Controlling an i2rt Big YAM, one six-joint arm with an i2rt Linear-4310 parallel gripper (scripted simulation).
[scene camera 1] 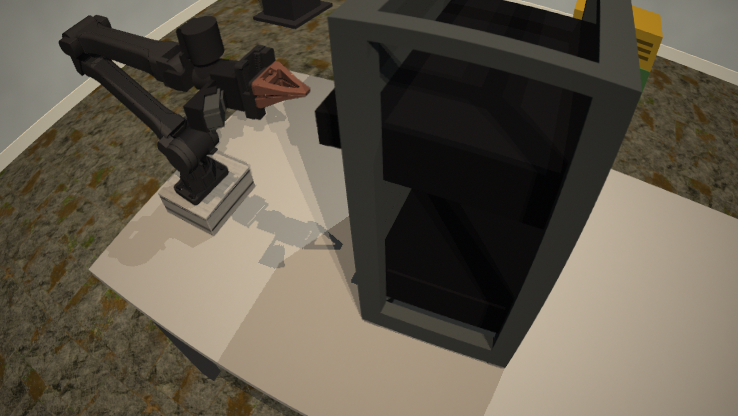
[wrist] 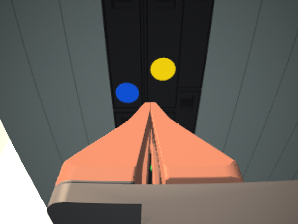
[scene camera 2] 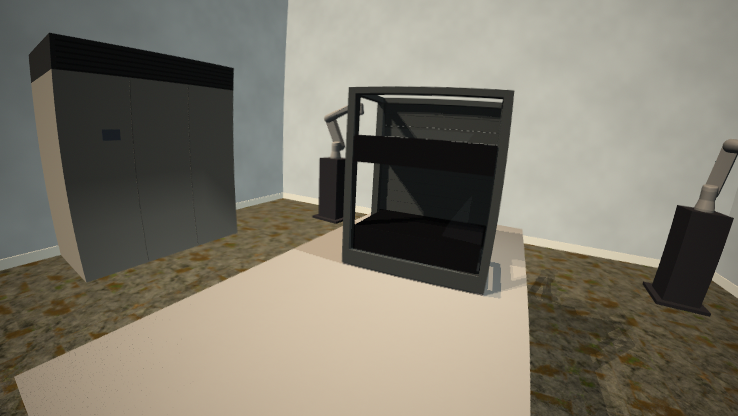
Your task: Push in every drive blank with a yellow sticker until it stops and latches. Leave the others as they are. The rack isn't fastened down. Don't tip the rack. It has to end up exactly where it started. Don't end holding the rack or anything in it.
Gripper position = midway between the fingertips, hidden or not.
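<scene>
Scene camera 1 gives me a sight of my gripper (scene camera 1: 308, 92). In the wrist view, too, I find my gripper (wrist: 150, 111).
</scene>
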